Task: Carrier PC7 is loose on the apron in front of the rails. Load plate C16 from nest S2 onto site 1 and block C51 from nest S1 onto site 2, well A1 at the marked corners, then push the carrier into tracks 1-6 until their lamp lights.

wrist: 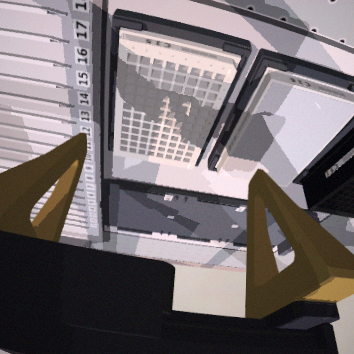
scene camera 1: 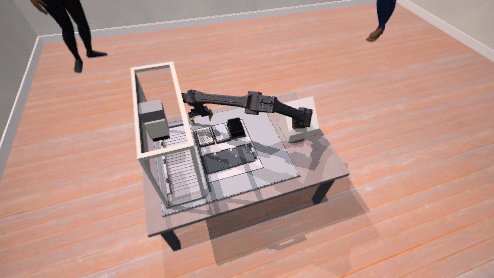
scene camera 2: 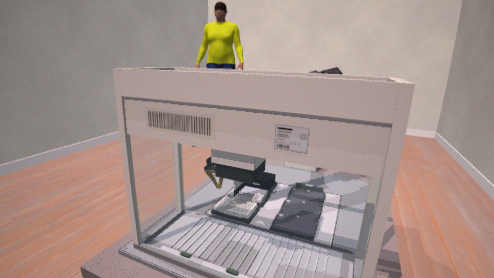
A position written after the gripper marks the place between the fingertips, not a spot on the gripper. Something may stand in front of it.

Observation:
The gripper [wrist: 172, 158] is open, with nothing in its grasp. Also in view: a white well plate [wrist: 169, 90]. Further things: a dark carrier [scene camera 1: 213, 162].
The dark carrier shows as well in the wrist view [wrist: 131, 206].

